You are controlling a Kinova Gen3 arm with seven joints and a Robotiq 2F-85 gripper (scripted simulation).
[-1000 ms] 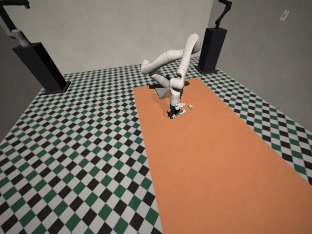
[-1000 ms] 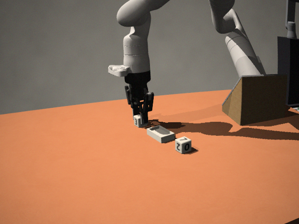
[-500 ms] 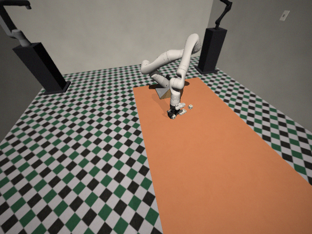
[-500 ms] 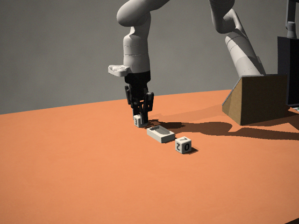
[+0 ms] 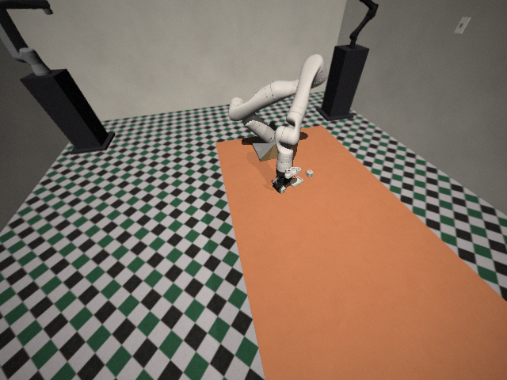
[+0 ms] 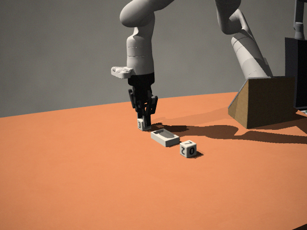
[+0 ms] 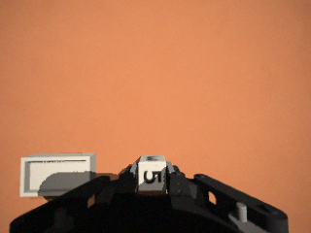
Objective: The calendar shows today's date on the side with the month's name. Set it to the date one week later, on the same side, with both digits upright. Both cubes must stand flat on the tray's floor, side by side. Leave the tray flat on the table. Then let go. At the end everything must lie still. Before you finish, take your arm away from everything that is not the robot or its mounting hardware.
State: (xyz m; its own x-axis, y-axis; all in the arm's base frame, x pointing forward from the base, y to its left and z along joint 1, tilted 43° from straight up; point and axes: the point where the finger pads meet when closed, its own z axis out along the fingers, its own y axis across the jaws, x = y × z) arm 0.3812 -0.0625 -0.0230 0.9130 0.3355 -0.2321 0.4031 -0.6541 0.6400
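The white calendar tray lies 10 cm to the left of my hand, 5 cm behind it and 2 cm below it. Round my hand: cube (19 cm to the left, 9 cm behind, 1 cm below).
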